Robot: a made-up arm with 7 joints. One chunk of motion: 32 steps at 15 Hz.
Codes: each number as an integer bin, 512 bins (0 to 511) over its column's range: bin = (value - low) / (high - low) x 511, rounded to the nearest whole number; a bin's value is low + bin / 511 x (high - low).
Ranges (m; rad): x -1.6..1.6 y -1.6..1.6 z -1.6..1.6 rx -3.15..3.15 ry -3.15..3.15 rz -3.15..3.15
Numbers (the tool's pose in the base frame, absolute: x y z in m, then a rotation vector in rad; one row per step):
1: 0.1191 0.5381 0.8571 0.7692 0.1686 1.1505
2: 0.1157 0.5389 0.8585 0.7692 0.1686 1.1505
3: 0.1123 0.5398 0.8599 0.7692 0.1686 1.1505
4: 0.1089 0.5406 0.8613 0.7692 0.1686 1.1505
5: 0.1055 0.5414 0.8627 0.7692 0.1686 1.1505
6: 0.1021 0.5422 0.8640 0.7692 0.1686 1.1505
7: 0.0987 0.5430 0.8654 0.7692 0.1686 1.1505
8: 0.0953 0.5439 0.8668 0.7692 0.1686 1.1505
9: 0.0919 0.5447 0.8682 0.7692 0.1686 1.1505
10: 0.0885 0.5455 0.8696 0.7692 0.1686 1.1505
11: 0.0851 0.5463 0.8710 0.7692 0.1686 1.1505
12: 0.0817 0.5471 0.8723 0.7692 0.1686 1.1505
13: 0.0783 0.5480 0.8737 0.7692 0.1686 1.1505
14: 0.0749 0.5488 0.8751 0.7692 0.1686 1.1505
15: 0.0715 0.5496 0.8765 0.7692 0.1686 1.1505
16: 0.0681 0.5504 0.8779 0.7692 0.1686 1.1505
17: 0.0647 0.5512 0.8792 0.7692 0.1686 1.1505
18: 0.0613 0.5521 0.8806 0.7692 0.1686 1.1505
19: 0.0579 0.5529 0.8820 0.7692 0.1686 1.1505
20: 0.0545 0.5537 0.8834 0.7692 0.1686 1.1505
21: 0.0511 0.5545 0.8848 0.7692 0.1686 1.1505
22: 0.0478 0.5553 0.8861 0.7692 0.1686 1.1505
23: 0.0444 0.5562 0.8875 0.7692 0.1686 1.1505
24: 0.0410 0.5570 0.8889 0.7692 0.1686 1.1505
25: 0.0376 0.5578 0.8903 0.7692 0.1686 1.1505
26: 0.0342 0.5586 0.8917 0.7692 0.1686 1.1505
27: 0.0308 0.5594 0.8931 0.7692 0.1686 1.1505
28: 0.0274 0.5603 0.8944 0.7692 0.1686 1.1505
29: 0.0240 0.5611 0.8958 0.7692 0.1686 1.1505
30: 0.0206 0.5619 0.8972 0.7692 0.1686 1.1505
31: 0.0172 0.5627 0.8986 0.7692 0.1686 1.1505
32: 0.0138 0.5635 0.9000 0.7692 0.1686 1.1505
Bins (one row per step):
1: 275 341 392 318 269 349
2: 274 342 393 318 269 349
3: 273 342 393 318 269 349
4: 273 342 393 318 269 349
5: 272 342 393 318 269 349
6: 272 342 393 318 269 349
7: 271 342 394 318 269 349
8: 271 342 394 318 269 349
9: 270 342 394 318 269 349
10: 270 343 394 318 269 349
11: 269 343 395 318 269 349
12: 269 343 395 318 269 349
13: 268 343 395 318 269 349
14: 267 343 395 318 269 349
15: 267 343 395 318 269 349
16: 266 343 396 318 269 349
17: 266 344 396 318 269 349
18: 265 344 396 318 269 349
19: 265 344 396 318 269 349
20: 264 344 397 318 269 349
21: 264 344 397 318 269 349
22: 263 344 397 318 269 349
23: 263 344 397 318 269 349
24: 262 344 397 318 269 349
25: 262 345 398 318 269 349
26: 261 345 398 318 269 349
27: 260 345 398 318 269 349
28: 260 345 398 318 269 349
29: 259 345 399 318 269 349
30: 259 345 399 318 269 349
31: 258 345 399 318 269 349
32: 258 345 399 318 269 349

